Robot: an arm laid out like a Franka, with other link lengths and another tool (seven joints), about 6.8 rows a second.
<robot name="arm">
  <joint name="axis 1" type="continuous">
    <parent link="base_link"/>
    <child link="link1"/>
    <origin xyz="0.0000 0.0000 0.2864" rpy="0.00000 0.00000 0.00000"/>
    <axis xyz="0 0 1"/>
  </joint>
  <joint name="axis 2" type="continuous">
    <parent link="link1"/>
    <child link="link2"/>
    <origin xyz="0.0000 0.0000 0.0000" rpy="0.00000 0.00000 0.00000"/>
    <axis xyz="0 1 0"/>
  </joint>
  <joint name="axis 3" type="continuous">
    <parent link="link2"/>
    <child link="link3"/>
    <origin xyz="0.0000 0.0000 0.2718" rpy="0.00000 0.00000 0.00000"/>
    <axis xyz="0 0 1"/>
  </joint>
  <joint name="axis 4" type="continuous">
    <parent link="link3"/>
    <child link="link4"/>
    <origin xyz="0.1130 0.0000 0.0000" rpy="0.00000 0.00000 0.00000"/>
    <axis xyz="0 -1 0"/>
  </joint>
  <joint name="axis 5" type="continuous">
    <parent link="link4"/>
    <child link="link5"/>
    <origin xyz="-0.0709 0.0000 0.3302" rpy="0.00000 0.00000 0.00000"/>
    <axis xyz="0 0 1"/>
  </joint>
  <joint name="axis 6" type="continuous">
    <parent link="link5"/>
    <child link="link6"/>
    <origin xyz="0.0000 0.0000 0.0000" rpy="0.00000 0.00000 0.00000"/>
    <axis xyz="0 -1 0"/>
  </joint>
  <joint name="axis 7" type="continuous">
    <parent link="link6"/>
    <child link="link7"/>
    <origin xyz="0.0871 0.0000 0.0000" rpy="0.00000 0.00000 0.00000"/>
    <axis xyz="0 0 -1"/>
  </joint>
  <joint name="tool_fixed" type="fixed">
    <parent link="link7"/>
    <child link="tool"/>
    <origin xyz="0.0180 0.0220 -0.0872" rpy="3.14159 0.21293 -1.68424"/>
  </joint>
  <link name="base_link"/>
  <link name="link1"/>
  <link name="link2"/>
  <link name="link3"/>
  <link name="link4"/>
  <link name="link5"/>
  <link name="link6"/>
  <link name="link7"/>
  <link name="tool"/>
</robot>
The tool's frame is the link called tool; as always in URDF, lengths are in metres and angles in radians. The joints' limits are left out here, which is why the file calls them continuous.
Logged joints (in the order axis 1, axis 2, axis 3, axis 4, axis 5, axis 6, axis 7), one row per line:
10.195 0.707 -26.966 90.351 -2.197 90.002 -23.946
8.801 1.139 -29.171 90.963 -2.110 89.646 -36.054
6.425 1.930 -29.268 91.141 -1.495 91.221 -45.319
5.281 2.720 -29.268 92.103 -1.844 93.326 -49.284
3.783 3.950 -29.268 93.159 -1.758 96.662 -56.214
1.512 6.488 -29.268 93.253 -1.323 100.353 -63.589
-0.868 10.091 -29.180 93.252 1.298 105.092 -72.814
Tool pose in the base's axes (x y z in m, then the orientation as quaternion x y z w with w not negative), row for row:
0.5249 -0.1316 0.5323 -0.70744 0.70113 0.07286 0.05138
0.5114 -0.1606 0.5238 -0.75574 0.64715 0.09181 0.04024
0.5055 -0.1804 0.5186 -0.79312 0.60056 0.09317 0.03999
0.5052 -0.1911 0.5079 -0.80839 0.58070 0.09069 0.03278
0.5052 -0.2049 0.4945 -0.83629 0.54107 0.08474 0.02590
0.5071 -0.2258 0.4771 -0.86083 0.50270 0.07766 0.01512
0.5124 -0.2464 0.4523 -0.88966 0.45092 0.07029 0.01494
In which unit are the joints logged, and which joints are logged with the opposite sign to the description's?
The joints are logged in degrees. Opposite sign: axis 4.
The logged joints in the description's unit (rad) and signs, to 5 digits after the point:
0.17794 0.01234 -0.47065 -1.57692 -0.03834 1.57083 -0.41794
0.15361 0.01988 -0.50913 -1.58760 -0.03683 1.56462 -0.62926
0.11214 0.03368 -0.51082 -1.59071 -0.02609 1.59211 -0.79097
0.09217 0.04747 -0.51082 -1.60750 -0.03218 1.62885 -0.86017
0.06603 0.06894 -0.51082 -1.62593 -0.03068 1.68707 -0.98112
0.02639 0.11324 -0.51082 -1.62757 -0.02309 1.75149 -1.10984
-0.01515 0.17612 -0.50929 -1.62755 0.02265 1.83420 -1.27084

